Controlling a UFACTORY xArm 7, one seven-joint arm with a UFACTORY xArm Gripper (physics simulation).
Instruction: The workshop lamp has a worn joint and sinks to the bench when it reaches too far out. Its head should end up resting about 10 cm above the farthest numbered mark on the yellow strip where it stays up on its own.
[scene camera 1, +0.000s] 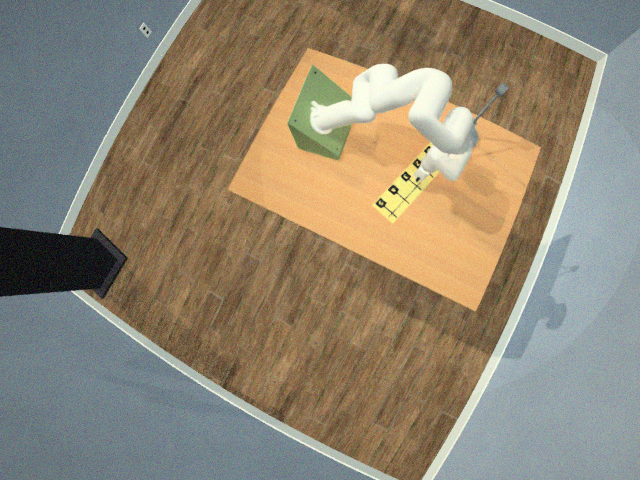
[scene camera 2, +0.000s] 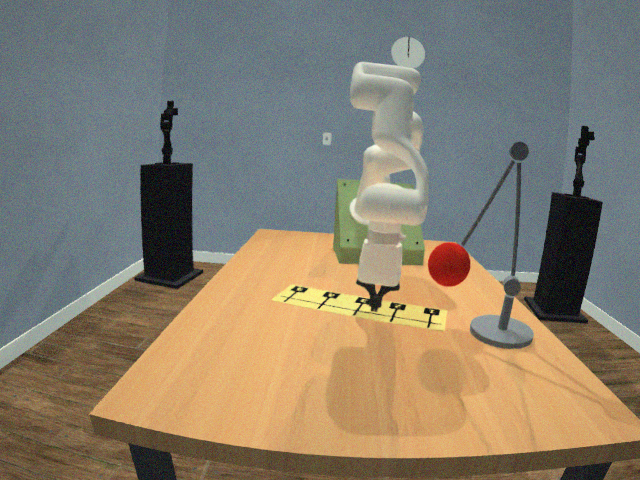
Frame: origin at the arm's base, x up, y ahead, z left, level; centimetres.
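Seen in the pictures: gripper, between the fingertips: (scene camera 1: 418, 177) (scene camera 2: 374, 309); arm's base, origin of its link: (scene camera 1: 321, 120).
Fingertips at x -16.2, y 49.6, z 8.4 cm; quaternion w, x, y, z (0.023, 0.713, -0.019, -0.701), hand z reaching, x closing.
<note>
Offsets run from my fingertips to a thing's middle. "spot": to the spot under its first point. Level surfaces: height alone.
The lamp has a round grey base @[spot: dx +1.1, dy +8.4, dz +30.6 cm] (scene camera 2: 500, 331) near the table's right edge in the scene camera 2 view, two thin grey arms and a red ball head @[spot: dx +15.8, dy +8.7, dz +15.3 cm] (scene camera 2: 448, 264). The head hangs in the air on the base's side of the yellow strip. In the scene camera 1 view the lamp's upper joint @[spot: dx +43.0, dy +5.6, dz +27.6 cm] (scene camera 1: 501, 89) shows beyond the table edge; the robot arm hides the head. The yellow strip (scene camera 1: 384, 210) (scene camera 2: 336, 308) lies flat with several numbered marks. My gripper (scene camera 1: 418, 179) (scene camera 2: 374, 308) is shut and empty, fingertips down, low over the strip's middle. It is apart from the lamp head, to its left in the scene camera 2 view.
A green sloped block (scene camera 1: 323, 95) (scene camera 2: 347, 250) carries the robot arm's base at the far end of the wooden table @[dx -0.3 cm] (scene camera 1: 289, 191) (scene camera 2: 232, 361). Black pedestals (scene camera 2: 166, 222) (scene camera 2: 567, 253) stand on the floor beyond both sides of the table.
</note>
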